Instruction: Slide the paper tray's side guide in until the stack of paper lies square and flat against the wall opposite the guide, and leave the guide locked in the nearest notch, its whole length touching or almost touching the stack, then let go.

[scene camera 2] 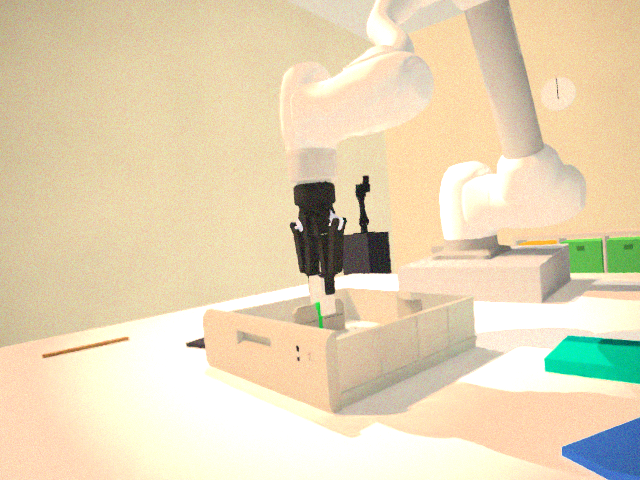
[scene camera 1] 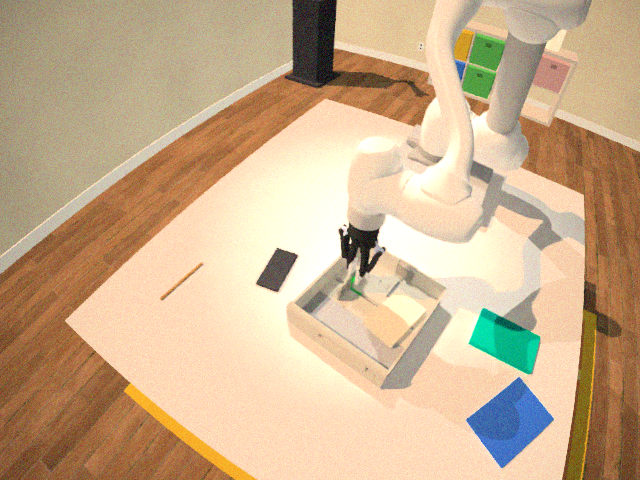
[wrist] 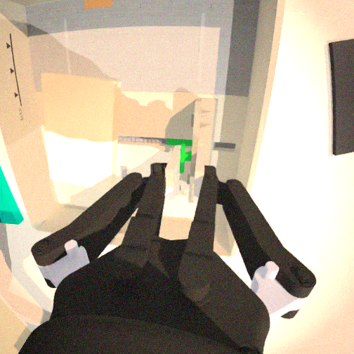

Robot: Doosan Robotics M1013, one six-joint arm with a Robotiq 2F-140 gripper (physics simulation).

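Where they show: gripper, fingertip midpoint: (scene camera 2: pixel 323 313) (scene camera 1: pixel 354 278); arm's base at its link origin: (scene camera 2: pixel 471 255) (scene camera 1: pixel 435 155).
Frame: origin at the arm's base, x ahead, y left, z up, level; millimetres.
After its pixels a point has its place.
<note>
The pale paper tray (scene camera 1: pixel 336 333) @(x 829, y 73, z -83 mm) (scene camera 2: pixel 268 361) @(x 886, y 130, z -59 mm) (wrist: pixel 265 60) stands on the mat. The cream stack of paper (scene camera 1: pixel 405 310) @(x 671, y 196, z -62 mm) (wrist: pixel 77 110) lies inside, on the side opposite the guide. The upright pale side guide (scene camera 1: pixel 345 289) @(x 715, y 25, z -50 mm) (scene camera 2: pixel 305 314) @(x 715, y 23, z -37 mm) (wrist: pixel 204 130) stands near the other side wall; in the wrist view a wide gap shows between it and the stack. A green latch part (scene camera 1: pixel 353 284) @(x 671, y 27, z -75 mm) (scene camera 2: pixel 318 315) @(x 684, y 24, z -45 mm) (wrist: pixel 184 157) sits beside the guide. My gripper (scene camera 1: pixel 356 271) @(x 675, y 28, z -43 mm) (scene camera 2: pixel 318 284) (wrist: pixel 189 157) points down over the latch, its fingers slightly apart. The latch's engagement in a notch is hidden.
A dark flat block (scene camera 1: pixel 277 269) @(x 749, y -192, z -93 mm) (wrist: pixel 345 97) and a thin wooden stick (scene camera 1: pixel 181 281) @(x 962, y -401, z -96 mm) (scene camera 2: pixel 85 347) @(x 965, y -399, z -97 mm) lie beyond the guide's side of the tray. A teal block (scene camera 1: pixel 505 341) @(x 583, y 495, z -83 mm) (scene camera 2: pixel 594 359) @(x 619, y 456, z -83 mm) and a blue flat piece (scene camera 1: pixel 510 422) @(x 796, y 590, z -93 mm) (scene camera 2: pixel 612 449) @(x 832, y 515, z -93 mm) lie beyond the opposite side.
</note>
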